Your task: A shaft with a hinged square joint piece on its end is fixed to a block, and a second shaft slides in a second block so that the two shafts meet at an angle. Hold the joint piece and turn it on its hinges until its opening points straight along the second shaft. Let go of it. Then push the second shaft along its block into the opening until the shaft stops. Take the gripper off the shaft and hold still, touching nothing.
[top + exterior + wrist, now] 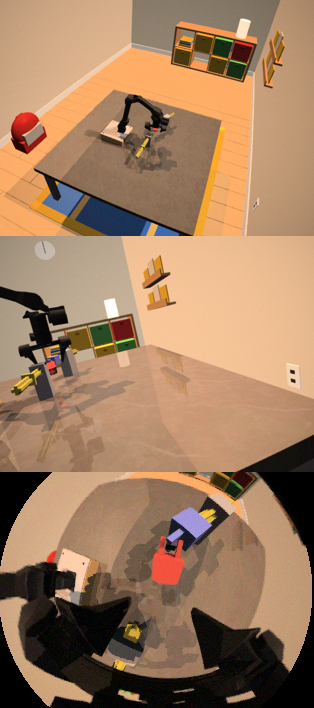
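The red square joint piece is 1 cm behind my gripper tip, 6 cm to the left of it and 2 cm below it.
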